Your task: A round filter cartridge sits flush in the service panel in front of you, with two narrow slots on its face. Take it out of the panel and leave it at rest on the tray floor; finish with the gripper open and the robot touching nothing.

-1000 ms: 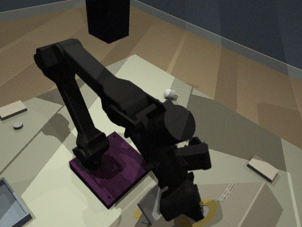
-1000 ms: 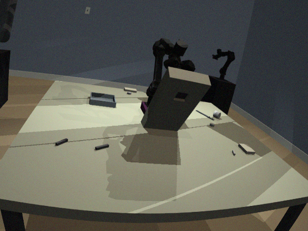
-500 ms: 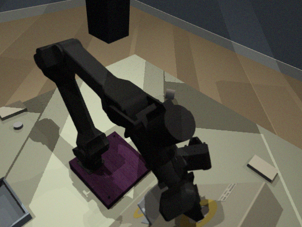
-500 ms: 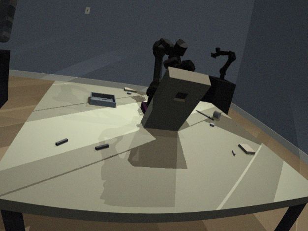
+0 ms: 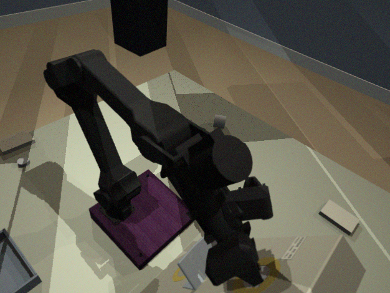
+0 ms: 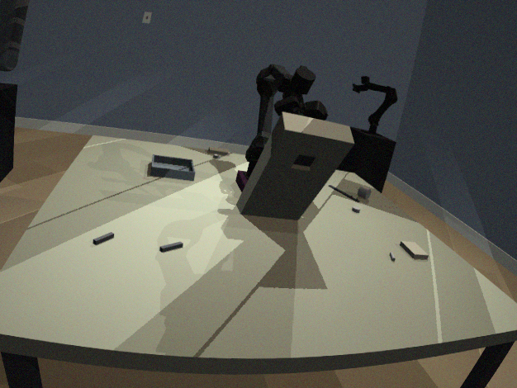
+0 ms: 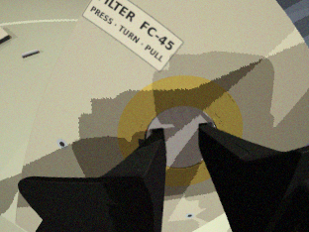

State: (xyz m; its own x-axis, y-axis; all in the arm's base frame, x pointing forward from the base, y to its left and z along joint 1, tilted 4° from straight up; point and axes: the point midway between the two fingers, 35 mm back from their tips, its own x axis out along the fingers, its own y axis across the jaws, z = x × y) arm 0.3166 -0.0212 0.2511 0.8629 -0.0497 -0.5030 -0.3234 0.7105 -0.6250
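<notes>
The round grey filter cartridge lies 1 cm ahead of my gripper tip and 1 cm below it. The rest, counted from my gripper tip: grey tray: 44 cm behind, 26 cm to the right, 23 cm below; then grey wedge-like flap: 10 cm behind, 1 cm to the left, 10 cm below; then sloping service panel: 4 cm behind, 8 cm below.
</notes>
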